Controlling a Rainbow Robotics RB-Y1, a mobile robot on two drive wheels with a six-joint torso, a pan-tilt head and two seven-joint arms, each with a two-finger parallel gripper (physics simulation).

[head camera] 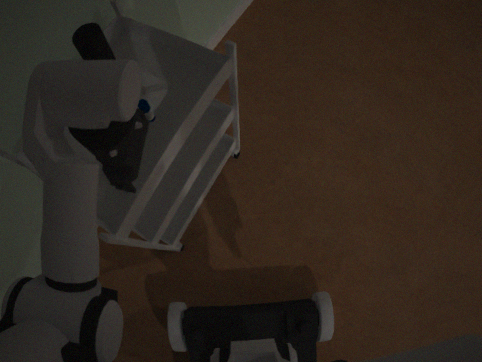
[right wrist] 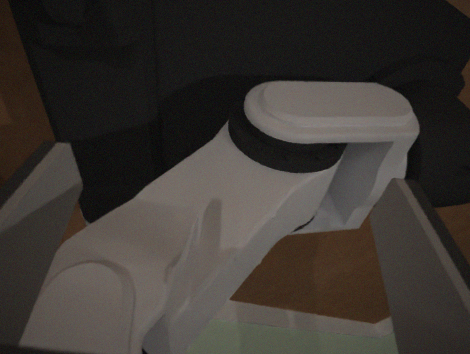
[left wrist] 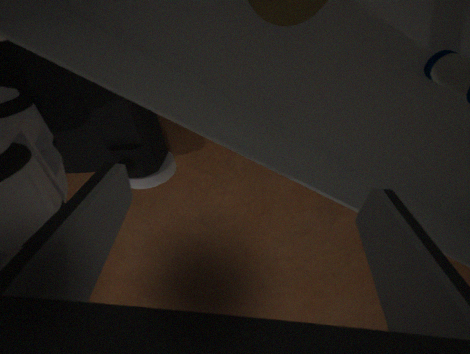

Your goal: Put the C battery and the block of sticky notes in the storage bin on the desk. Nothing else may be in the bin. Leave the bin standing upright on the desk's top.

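Where they show: left gripper, between the fingertips: [head camera: 136, 159] [left wrist: 246, 192]; right gripper, between the fingertips: [right wrist: 231, 181]; robot's base, origin of its link: [head camera: 250, 319].
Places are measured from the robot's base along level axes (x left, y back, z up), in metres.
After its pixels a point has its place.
A small blue-and-white cylinder [head camera: 146, 110] @[x 0.184, y -0.560, z 0.722 m] [left wrist: 449, 69] @[x 0.193, y -0.560, z 0.688 m] lies on the white cart's top tray; I cannot tell whether it is the C battery. The sticky notes, storage bin and desk do not show. My left gripper [head camera: 131, 155] @[x 0.180, y -0.437, z 0.785 m] [left wrist: 246, 192] @[x 0.180, y -0.437, z 0.785 m] is open and empty, above the cart's near side; in the left wrist view the tray edge and floor show between its fingers. My right gripper [right wrist: 231, 181] @[x -0.210, y 0.107, z 0.505 m] is open and empty, with a white arm link showing beyond its fingers.
The white three-tier cart [head camera: 170, 150] @[x 0.135, y -0.474, z 0.706 m] [left wrist: 320, 135] stands at the left, by the pale green wall. A brownish-yellow round object [left wrist: 287, 10] @[x 0.236, y -0.460, z 0.698 m] is on its top tray, cut off by the top of the left wrist view. The robot's dark base [head camera: 250, 320] @[x 0.001, y -0.035, z 0.191 m] is at the bottom.
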